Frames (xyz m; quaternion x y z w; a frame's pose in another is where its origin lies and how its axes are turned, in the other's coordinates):
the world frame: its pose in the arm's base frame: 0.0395 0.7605 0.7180 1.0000 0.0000 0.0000 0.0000
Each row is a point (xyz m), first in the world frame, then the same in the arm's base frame.
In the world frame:
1: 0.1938 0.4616 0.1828
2: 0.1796 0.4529 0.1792
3: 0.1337 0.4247 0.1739
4: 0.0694 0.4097 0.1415
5: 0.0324 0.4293 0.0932
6: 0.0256 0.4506 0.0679
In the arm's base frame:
1: 0.2333 0.2989 0.5352
2: 0.2191 0.3076 0.5388
3: 0.1732 0.3358 0.5441
4: 0.1089 0.3508 0.5765
5: 0.0719 0.3312 0.6248
6: 0.0651 0.3099 0.6501

